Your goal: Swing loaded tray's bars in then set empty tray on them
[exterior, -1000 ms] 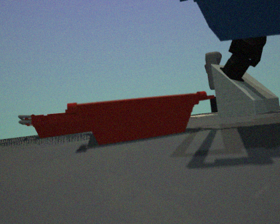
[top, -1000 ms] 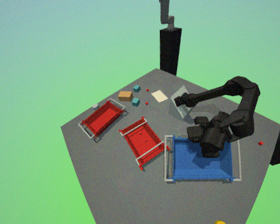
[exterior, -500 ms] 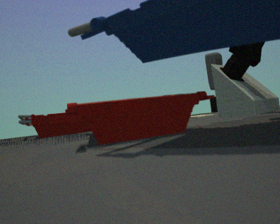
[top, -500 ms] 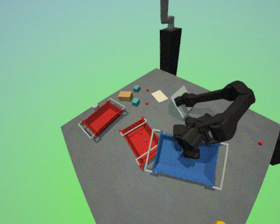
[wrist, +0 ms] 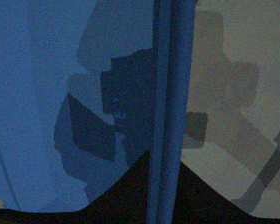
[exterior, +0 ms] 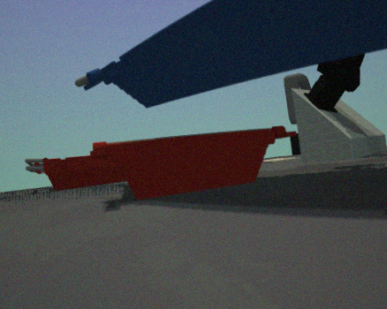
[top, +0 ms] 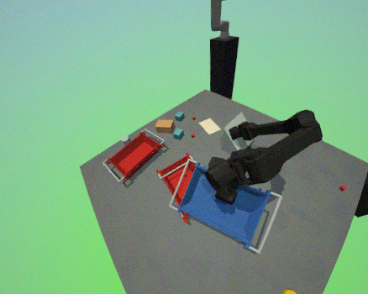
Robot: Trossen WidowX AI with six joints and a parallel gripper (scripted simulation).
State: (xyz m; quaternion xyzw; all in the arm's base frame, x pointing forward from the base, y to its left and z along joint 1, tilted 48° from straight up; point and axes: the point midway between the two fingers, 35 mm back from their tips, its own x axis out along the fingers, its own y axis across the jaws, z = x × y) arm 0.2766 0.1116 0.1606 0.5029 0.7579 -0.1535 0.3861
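Right now the blue tray is 8 cm ahead of my gripper tip and 4 cm to the left of it. Also, from my gripper tip: grey cylinder (70 cm to the right, 24 cm ahead, 14 cm below); then cream sheet (43 cm to the right, 31 cm behind, 17 cm below); then orange box (64 cm to the right, 14 cm below, 5 cm behind).
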